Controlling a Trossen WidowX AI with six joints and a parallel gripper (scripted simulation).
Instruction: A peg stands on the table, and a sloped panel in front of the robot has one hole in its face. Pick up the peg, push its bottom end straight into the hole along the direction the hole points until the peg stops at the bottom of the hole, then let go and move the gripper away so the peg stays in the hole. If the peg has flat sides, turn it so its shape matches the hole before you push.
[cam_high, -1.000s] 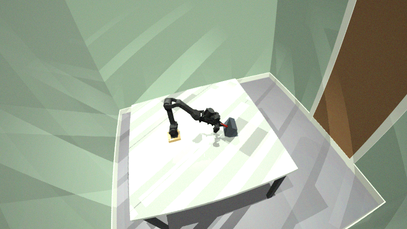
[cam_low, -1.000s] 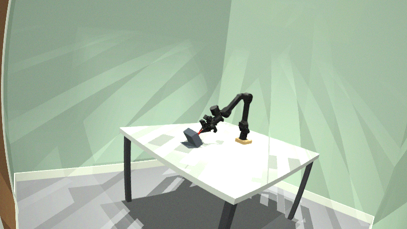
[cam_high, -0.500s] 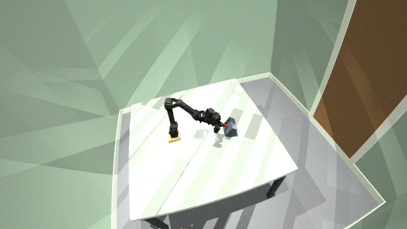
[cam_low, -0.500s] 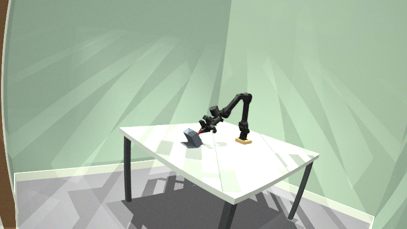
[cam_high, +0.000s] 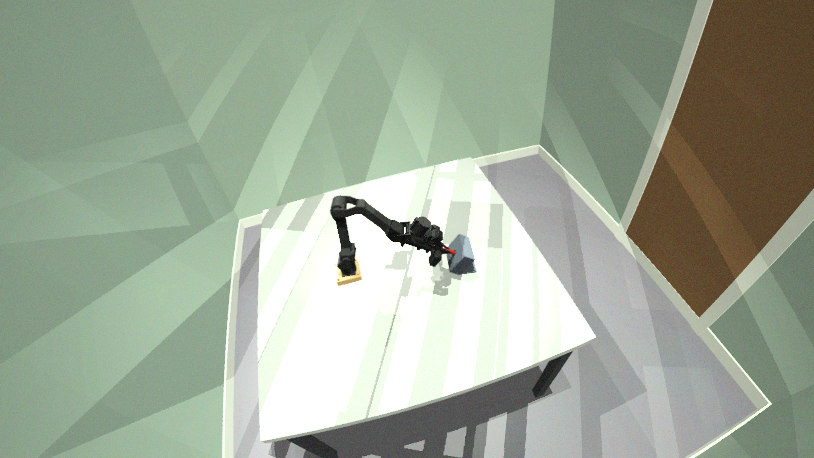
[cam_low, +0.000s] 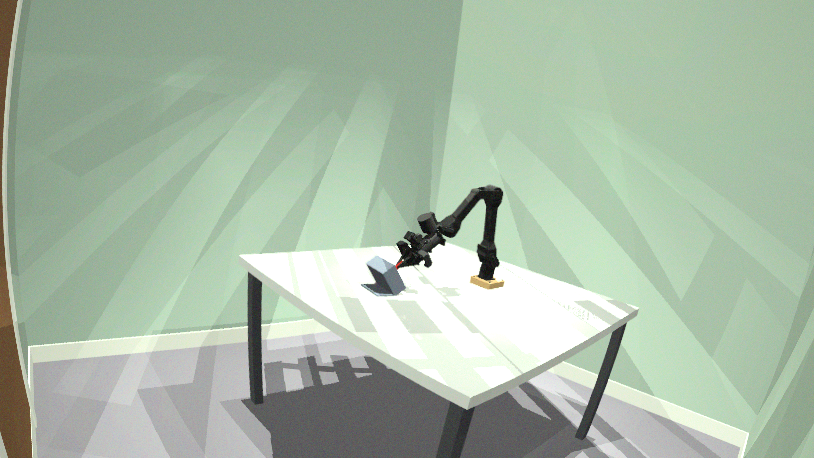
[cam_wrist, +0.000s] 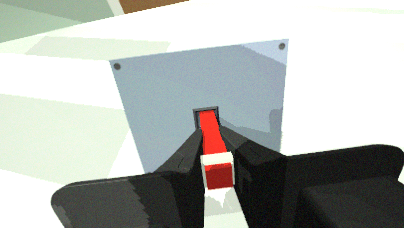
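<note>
Right now the sloped panel is 40 mm ahead of my gripper tip and 30 mm below it. From my gripper tip the other things lie so: red square peg: 10 mm behind, 10 mm above.
</note>
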